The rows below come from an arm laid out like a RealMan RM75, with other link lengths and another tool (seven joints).
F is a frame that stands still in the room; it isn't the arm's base.
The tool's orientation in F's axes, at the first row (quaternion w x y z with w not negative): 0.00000, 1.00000, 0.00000, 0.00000
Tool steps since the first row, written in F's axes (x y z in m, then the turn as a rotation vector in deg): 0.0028, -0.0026, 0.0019, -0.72, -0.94, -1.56; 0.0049, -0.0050, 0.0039, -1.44, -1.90, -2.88; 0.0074, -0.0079, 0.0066, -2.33, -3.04, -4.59; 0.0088, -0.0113, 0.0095, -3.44, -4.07, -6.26; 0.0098, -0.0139, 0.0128, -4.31, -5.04, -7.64; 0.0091, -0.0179, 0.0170, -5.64, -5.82, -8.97; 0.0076, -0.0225, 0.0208, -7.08, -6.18, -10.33; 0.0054, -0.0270, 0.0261, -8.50, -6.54, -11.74; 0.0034, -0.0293, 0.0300, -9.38, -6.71, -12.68; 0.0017, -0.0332, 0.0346, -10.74, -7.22, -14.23; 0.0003, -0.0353, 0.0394, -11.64, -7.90, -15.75
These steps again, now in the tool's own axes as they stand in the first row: 0.0028, 0.0026, -0.0019, -0.72, 0.94, 1.56; 0.0049, 0.0050, -0.0039, -1.44, 1.90, 2.88; 0.0074, 0.0079, -0.0066, -2.33, 3.04, 4.59; 0.0088, 0.0113, -0.0095, -3.44, 4.07, 6.26; 0.0098, 0.0139, -0.0128, -4.31, 5.04, 7.64; 0.0091, 0.0179, -0.0170, -5.64, 5.82, 8.97; 0.0076, 0.0225, -0.0208, -7.08, 6.18, 10.33; 0.0054, 0.0270, -0.0261, -8.50, 6.54, 11.74; 0.0034, 0.0293, -0.0300, -9.38, 6.71, 12.68; 0.0017, 0.0332, -0.0346, -10.74, 7.22, 14.23; 0.0003, 0.0353, -0.0394, -11.64, 7.90, 15.75
